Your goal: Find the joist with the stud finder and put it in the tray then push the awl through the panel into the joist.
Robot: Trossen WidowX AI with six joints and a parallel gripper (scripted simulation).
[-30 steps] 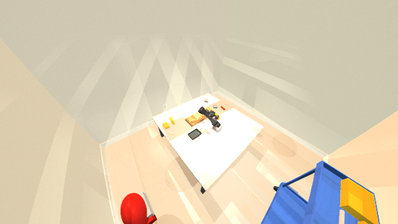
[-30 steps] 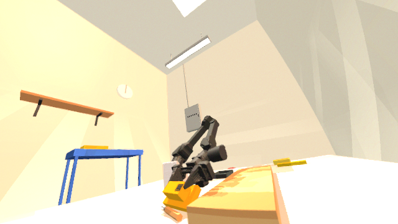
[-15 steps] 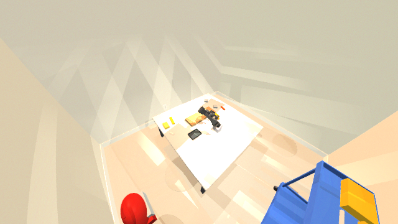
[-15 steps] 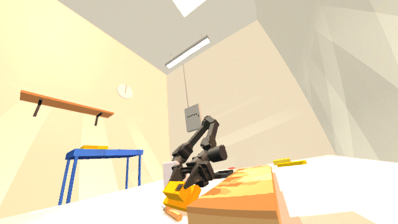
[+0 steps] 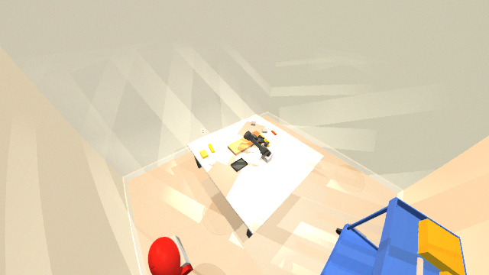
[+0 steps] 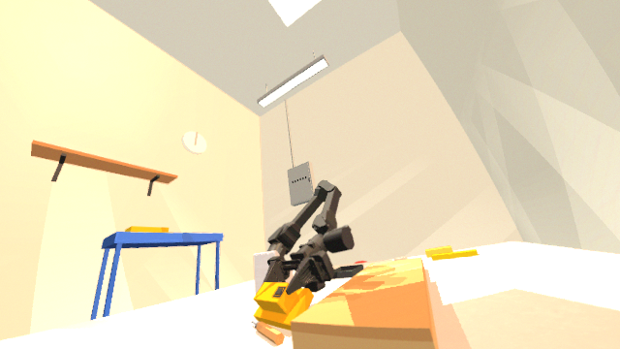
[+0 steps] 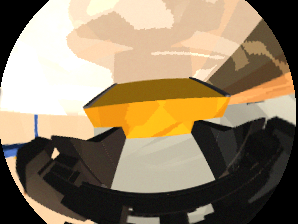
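My gripper tip is now 10 mm short of the orange stud finder and 10 mm above it. Round my gripper tip: awl: 60 mm below, 20 mm to the right, 20 mm behind; then dark tray: 510 mm to the left, 50 mm below, 40 mm behind.
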